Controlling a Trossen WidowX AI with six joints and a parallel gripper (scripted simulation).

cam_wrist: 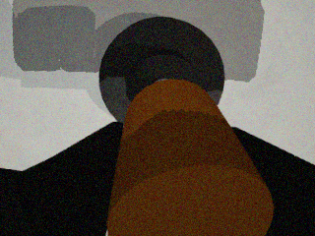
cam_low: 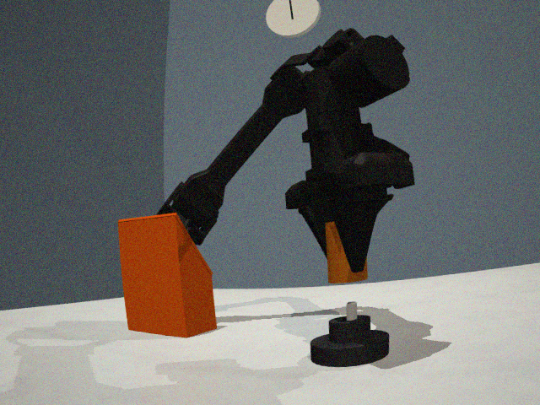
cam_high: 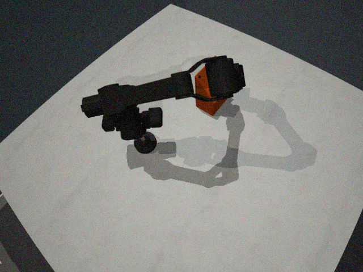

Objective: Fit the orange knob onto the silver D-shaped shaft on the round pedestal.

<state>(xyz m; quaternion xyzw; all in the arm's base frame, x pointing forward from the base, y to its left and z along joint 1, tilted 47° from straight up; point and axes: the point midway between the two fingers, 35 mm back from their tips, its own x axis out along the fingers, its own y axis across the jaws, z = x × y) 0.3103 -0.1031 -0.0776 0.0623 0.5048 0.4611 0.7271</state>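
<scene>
Now: the orange knob 30 mm above my gripper tip. The rest, counted from my gripper tip: round dark pedestal (60 mm below).
</scene>
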